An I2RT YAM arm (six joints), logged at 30 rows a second.
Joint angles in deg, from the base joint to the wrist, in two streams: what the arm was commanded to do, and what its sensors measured. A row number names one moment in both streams.
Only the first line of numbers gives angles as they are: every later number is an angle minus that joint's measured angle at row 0.
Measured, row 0:
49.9, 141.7, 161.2, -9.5, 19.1, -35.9
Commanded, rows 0 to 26:
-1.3, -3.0, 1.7, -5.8, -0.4, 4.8
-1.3, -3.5, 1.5, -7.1, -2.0, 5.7
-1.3, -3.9, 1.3, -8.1, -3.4, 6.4
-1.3, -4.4, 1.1, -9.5, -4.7, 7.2
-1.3, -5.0, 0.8, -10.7, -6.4, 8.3
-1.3, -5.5, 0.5, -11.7, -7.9, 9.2
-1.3, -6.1, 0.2, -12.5, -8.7, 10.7
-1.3, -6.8, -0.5, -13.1, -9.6, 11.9
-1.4, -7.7, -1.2, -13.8, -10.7, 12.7
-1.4, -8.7, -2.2, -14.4, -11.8, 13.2
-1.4, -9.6, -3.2, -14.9, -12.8, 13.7
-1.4, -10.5, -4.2, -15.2, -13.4, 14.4
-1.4, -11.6, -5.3, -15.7, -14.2, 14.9
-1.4, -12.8, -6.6, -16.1, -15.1, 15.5
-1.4, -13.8, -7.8, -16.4, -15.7, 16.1
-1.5, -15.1, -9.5, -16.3, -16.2, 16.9
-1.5, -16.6, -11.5, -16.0, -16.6, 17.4
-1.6, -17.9, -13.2, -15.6, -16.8, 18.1
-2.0, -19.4, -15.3, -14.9, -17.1, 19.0
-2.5, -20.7, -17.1, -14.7, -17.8, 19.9
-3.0, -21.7, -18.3, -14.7, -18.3, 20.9
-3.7, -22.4, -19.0, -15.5, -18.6, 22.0
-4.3, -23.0, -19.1, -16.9, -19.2, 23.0
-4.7, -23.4, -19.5, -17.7, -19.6, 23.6
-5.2, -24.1, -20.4, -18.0, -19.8, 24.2
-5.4, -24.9, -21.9, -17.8, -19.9, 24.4
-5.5, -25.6, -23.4, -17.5, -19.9, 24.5
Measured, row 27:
-4.6, -23.0, -20.9, -16.1, -18.4, 21.5
